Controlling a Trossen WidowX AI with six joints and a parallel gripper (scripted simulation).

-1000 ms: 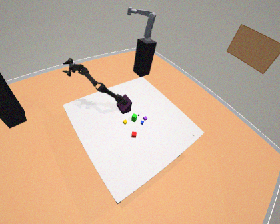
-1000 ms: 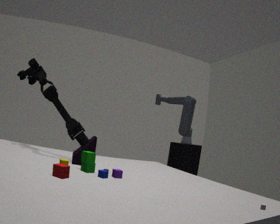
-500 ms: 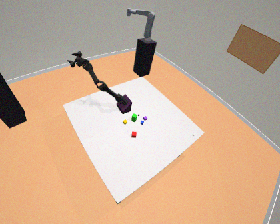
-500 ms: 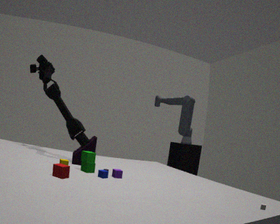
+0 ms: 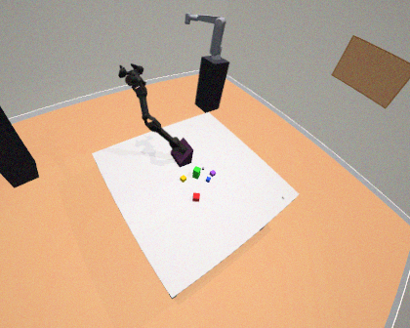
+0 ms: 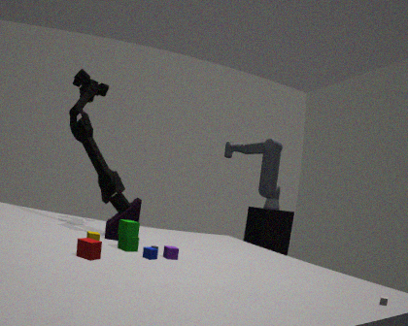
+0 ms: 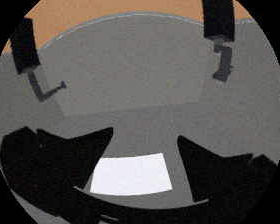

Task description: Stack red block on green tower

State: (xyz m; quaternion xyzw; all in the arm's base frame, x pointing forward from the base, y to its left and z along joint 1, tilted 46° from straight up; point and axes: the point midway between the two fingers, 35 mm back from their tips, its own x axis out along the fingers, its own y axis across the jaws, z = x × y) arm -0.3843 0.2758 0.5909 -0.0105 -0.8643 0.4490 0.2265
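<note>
My gripper tip is 86 cm short of the red block, 67 cm above it and 9 cm to the right of it. The rest, counted from my gripper tip: blue block (78 cm ahead, 67 cm below, 27 cm to the left); yellow block (67 cm below, 67 cm ahead, 11 cm to the left); purple block (75 cm ahead, 67 cm below, 34 cm to the left).
</note>
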